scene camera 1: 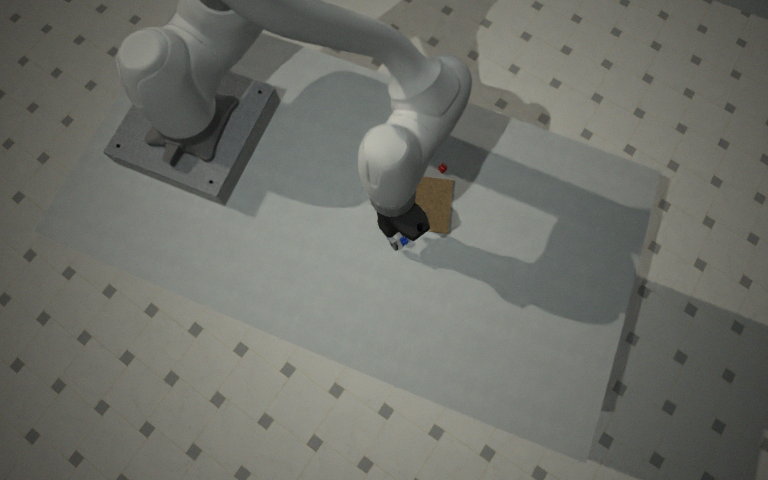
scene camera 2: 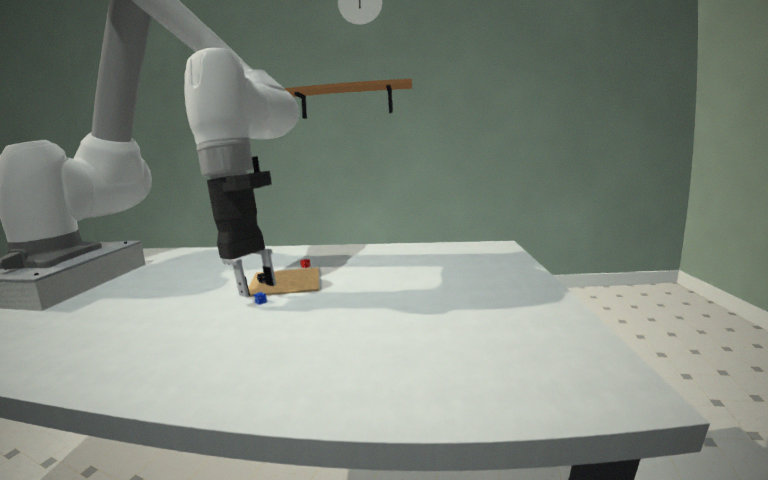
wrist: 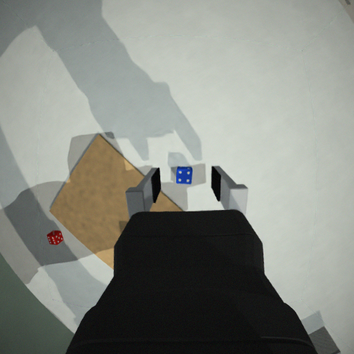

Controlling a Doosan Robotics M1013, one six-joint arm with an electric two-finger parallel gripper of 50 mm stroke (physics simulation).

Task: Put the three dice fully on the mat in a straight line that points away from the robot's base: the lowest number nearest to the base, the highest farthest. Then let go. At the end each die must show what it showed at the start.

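Places are measured from the arm's base along level axes (x left, y back, z up), in metres.
Pixels of known places: gripper, fingertip midpoint: [scene camera 1: 403, 239] [scene camera 2: 258, 290]; arm's base, origin of the base link: [scene camera 1: 192, 121] [scene camera 2: 49, 257].
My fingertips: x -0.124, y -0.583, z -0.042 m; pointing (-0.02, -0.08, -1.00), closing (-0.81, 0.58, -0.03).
For each thing: its top centre in the pictures, then the offset to it from my fingertips. Level surfaces: height alone.
- blue die, middle of its top: [scene camera 2: 259, 293] [scene camera 1: 404, 239] dx +0.002, dy -0.001, dz -0.007 m
- mat, middle of its top: [scene camera 2: 284, 280] [scene camera 1: 422, 202] dx +0.110, dy -0.017, dz -0.020 m
- red die, middle of its top: [scene camera 2: 304, 260] [scene camera 1: 442, 166] dx +0.212, dy -0.039, dz -0.007 m
- black die, middle of its top: [scene camera 2: 262, 274] dx +0.103, dy +0.027, dz -0.004 m
- table, its level: dz -0.024 m
The blue die [scene camera 1: 403, 241] [scene camera 2: 259, 298] [wrist: 184, 175] lies on the table just off the mat [scene camera 1: 438, 206] [scene camera 2: 297, 281] [wrist: 92, 195], four pips up. My gripper [scene camera 1: 400, 240] [scene camera 2: 257, 289] [wrist: 185, 177] is open and empty, pointing down low above the blue die; in the wrist view the die appears between the fingertips. The red die [scene camera 1: 442, 168] [scene camera 2: 305, 263] [wrist: 55, 237] lies on the table past the mat's opposite side, its top face showing several pips. The black die [scene camera 2: 261, 277] is on the mat, partly behind a finger in scene camera 2; it is hidden in the other views.
The robot's base plate [scene camera 1: 249, 138] [scene camera 2: 101, 268] stands on the table [scene camera 1: 339, 294] [scene camera 2: 368, 350] at the left in both scene views. The arm's shadow falls across the table and part of the mat. A wall shelf [scene camera 2: 356, 87] hangs behind the table.
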